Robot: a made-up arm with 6 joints.
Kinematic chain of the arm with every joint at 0, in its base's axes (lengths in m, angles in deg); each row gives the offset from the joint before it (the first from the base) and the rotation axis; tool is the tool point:
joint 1: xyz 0 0 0.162 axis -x
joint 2: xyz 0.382 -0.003 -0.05 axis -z
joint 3: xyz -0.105 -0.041 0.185 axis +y
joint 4: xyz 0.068 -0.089 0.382 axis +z
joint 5: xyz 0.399 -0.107 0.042 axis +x
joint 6: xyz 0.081 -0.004 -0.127 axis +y
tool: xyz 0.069 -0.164 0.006
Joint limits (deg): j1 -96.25..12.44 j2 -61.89..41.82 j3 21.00..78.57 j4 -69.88..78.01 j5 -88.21..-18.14 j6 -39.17..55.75
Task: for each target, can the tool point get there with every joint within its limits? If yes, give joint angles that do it. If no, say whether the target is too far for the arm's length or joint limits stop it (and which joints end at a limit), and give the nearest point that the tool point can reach.
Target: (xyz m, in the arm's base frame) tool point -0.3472 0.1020 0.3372
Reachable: no: joint limits stop it (at a limit: joint 2, joint 3, joint 4, joint 5) | nearest point 0.2378 0.2517 0.5943 | short by 0.656 m
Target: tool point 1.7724 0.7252 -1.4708
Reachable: no: too far | nearest point 0.9211 0.1822 -0.4838 | short by 1.412 m
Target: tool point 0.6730 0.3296 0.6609
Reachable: yes | joints -44.27 -48.46 36.06 58.41 -28.37 -30.92
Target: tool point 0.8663 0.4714 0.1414
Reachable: yes | joints -5.80 -26.57 54.37 61.18 -55.12 3.88
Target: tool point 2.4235 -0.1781 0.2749
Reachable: no: too far | nearest point 1.2675 -0.1448 0.2538 | short by 1.157 m
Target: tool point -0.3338 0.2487 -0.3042
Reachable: no: joint limits stop it (at a limit: joint 1, joint 2, joint 3, joint 5, joint 6) | nearest point 0.0890 0.1374 -0.5259 | short by 0.490 m
